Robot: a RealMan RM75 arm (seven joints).
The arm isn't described. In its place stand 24 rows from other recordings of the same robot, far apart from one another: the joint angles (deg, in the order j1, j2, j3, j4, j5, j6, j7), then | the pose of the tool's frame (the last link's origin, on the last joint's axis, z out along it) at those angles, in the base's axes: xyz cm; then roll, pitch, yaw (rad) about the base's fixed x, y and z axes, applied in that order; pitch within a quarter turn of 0, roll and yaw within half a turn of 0.
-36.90 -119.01 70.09 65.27 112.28 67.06 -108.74 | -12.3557, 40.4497, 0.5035, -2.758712, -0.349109, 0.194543
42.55 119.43 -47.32 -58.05 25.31 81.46 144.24 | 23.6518, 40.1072, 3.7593, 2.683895, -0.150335, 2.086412
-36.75 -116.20 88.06 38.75 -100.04 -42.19 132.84 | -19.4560, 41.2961, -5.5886, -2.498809, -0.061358, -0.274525
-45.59 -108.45 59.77 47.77 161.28 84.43 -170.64 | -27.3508, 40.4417, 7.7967, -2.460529, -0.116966, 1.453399
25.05 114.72 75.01 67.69 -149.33 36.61 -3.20 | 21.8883, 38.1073, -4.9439, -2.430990, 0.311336, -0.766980
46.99 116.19 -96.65 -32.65 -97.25 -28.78 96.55 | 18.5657, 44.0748, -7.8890, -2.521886, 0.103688, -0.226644
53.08 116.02 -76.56 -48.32 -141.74 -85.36 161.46 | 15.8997, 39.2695, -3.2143, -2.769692, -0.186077, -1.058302
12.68 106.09 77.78 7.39 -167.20 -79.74 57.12 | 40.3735, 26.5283, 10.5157, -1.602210, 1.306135, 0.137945
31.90 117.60 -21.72 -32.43 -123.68 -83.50 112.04 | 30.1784, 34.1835, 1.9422, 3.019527, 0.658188, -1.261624
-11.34 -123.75 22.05 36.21 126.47 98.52 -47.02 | -34.7879, 19.4548, -1.6572, -2.774078, -0.524574, 0.249717
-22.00 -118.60 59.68 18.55 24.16 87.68 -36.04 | -28.8091, 32.8257, 8.0965, -1.228678, -0.934643, -0.845573
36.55 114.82 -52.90 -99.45 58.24 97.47 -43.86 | 8.6961, 35.5203, 13.7279, -2.683330, 0.292810, -0.278843
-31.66 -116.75 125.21 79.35 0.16 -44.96 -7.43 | -12.7462, 35.4971, -9.3608, -2.295244, 0.076248, 0.286795
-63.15 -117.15 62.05 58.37 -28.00 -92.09 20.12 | -7.4489, 42.7892, 1.7130, -2.715578, 0.063050, 0.875683
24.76 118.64 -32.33 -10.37 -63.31 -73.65 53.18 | 33.4365, 33.1606, 2.5805, -2.004126, 1.215813, -0.126727
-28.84 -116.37 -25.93 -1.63 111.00 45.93 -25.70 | -39.2203, 33.8044, -0.9574, -1.974270, -0.826108, 0.521216
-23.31 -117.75 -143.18 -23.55 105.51 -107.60 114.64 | -27.1671, 25.3788, -0.3443, 3.065722, -0.851950, 0.459756
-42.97 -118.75 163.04 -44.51 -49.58 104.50 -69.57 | -25.6931, 35.5171, 10.2569, -2.387461, -0.888018, -0.007817
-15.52 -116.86 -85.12 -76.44 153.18 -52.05 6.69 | -26.2935, 34.4050, -1.7062, -2.418654, -0.266817, 0.970683
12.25 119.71 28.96 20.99 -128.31 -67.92 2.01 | 31.6084, 24.7521, -8.0468, -1.970327, 0.781691, -0.085338
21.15 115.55 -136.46 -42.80 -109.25 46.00 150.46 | 26.1499, 35.1272, -5.1390, -1.761367, 0.650451, -0.070673
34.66 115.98 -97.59 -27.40 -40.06 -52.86 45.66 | 20.2270, 38.6665, -6.0734, -2.514449, 0.604355, -0.005349
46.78 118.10 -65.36 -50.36 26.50 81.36 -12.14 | 21.4002, 39.5274, -1.1120, -2.657242, 0.019503, -1.292853
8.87 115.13 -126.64 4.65 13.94 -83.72 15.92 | 40.3826, 18.1433, -0.8428, -2.099948, 0.587039, -0.169085
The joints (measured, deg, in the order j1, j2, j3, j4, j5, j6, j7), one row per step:
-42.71, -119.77, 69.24, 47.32, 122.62, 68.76, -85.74
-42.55, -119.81, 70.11, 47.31, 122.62, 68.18, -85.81
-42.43, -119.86, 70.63, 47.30, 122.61, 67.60, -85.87
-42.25, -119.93, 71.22, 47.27, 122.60, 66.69, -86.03
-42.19, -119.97, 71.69, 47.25, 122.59, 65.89, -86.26
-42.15, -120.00, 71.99, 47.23, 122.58, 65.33, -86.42
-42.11, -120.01, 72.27, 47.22, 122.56, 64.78, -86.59
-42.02, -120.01, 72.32, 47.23, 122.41, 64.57, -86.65
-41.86, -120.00, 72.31, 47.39, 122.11, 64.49, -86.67
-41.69, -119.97, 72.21, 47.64, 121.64, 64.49, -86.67
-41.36, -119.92, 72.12, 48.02, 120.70, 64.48, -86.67
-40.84, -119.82, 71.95, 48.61, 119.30, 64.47, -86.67
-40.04, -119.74, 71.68, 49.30, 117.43, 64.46, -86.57
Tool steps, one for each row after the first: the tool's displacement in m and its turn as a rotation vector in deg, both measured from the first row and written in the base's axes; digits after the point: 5 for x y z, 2 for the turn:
-0.00070, -0.00075, -0.00223, -0.01, 0.50, -0.17
-0.00123, -0.00081, -0.00359, 0.19, 0.78, -0.22
-0.00218, -0.00049, -0.00510, 0.66, 1.08, -0.13
-0.00240, 0.00024, -0.00613, 1.11, 1.30, -0.04
-0.00256, 0.00080, -0.00679, 1.45, 1.43, 0.03
-0.00274, 0.00144, -0.00724, 1.80, 1.55, 0.12
-0.00300, 0.00162, -0.00719, 1.99, 1.42, 0.26
-0.00286, 0.00170, -0.00664, 2.19, 1.11, 0.37
-0.00218, 0.00196, -0.00552, 2.43, 0.59, 0.46
-0.00112, 0.00210, -0.00390, 2.79, -0.38, 0.68
0.00022, 0.00240, -0.00108, 3.38, -1.83, 1.01
0.00105, 0.00220, 0.00238, 4.11, -3.78, 1.56

